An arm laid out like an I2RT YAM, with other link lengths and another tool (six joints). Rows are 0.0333 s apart.
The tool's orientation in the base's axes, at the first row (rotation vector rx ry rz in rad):
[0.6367 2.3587 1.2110]
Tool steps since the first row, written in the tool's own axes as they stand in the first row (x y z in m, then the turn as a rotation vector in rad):
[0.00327 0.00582 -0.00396 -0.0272 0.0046 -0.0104]
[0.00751 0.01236 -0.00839 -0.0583 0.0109 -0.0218]
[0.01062 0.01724 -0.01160 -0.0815 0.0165 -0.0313]
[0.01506 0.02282 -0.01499 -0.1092 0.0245 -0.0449]
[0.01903 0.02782 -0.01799 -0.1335 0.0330 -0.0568]
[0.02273 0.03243 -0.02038 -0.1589 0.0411 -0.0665]
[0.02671 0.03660 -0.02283 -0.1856 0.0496 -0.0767]
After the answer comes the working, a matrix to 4 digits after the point.
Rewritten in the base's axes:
[-0.00361 0.00232 0.00647 0.0173 -0.0197 0.0135]
[-0.00811 0.00527 0.01364 0.0376 -0.0413 0.0295]
[-0.01137 0.00749 0.01895 0.0524 -0.0577 0.0427]
[-0.01567 0.01072 0.02473 0.0691 -0.0779 0.0608]
[-0.01949 0.01363 0.02990 0.0840 -0.0949 0.0779]
[-0.02284 0.01658 0.03446 0.1010 -0.1113 0.0937]
[-0.02654 0.01942 0.03864 0.1188 -0.1285 0.1102]

The tool's axes in the first row as the columns of a matrix, in the base's axes (rounded; the answer above uses it unrounded):
[-0.8108 0.2078 0.5472]
[0.5658 0.5178 0.6416]
[-0.1500 0.8298 -0.5375]

